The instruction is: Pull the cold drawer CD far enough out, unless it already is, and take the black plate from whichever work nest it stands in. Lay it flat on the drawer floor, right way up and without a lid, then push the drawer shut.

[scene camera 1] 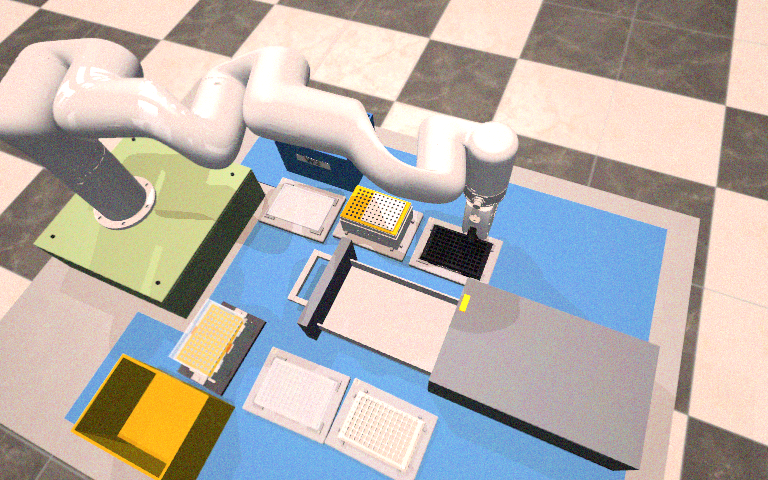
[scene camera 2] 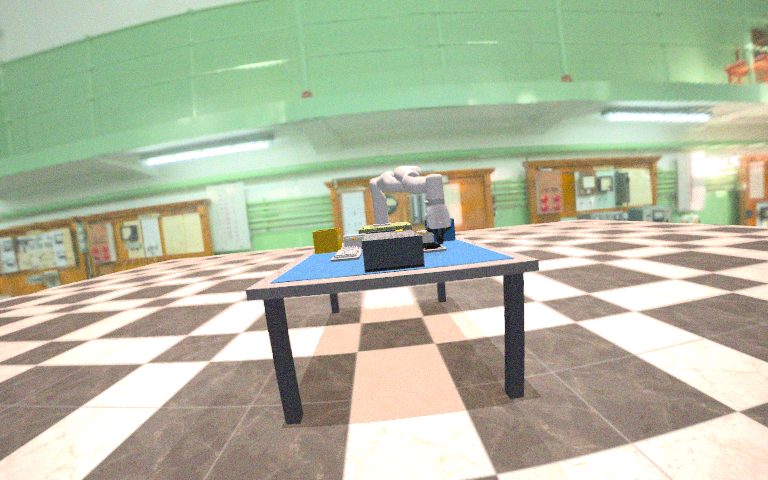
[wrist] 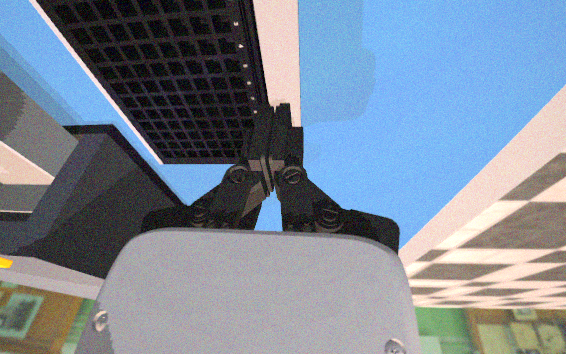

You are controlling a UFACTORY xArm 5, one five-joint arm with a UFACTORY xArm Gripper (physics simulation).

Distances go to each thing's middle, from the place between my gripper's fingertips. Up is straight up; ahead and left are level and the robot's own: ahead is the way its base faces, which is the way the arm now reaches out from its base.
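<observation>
Yellow-topped tip rack (scene camera 1: 380, 218): 20 mm above my hand, 20 mm to the right of it, 210 mm behind it. My gripper is 30 mm past the black plate (scene camera 1: 445, 248) and 40 mm to the left of it.
</observation>
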